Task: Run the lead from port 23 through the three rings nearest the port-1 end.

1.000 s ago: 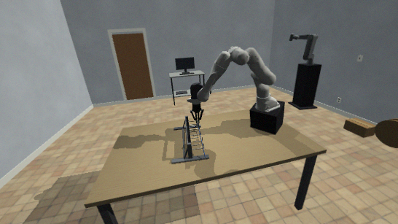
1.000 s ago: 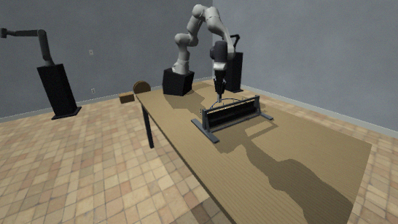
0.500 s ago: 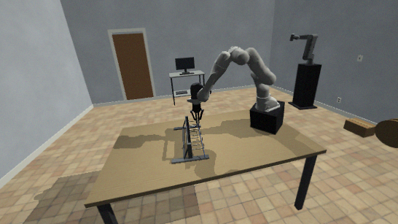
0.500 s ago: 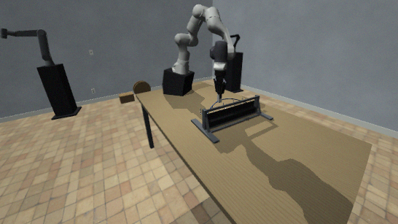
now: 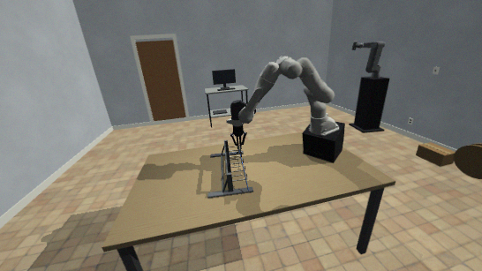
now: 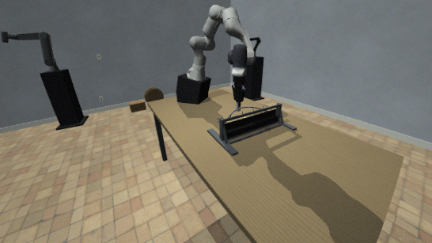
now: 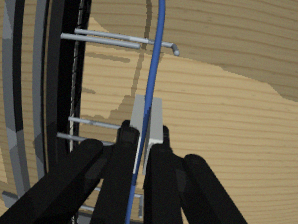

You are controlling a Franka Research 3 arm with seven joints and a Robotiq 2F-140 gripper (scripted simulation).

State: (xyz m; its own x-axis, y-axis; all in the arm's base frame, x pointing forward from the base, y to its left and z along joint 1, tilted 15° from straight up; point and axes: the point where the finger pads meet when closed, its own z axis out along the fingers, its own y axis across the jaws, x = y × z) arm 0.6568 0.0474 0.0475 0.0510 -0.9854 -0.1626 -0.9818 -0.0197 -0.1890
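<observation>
The rack is 10 cm ahead of my hand, 6 cm to the left of it and 8 cm below it.
</observation>
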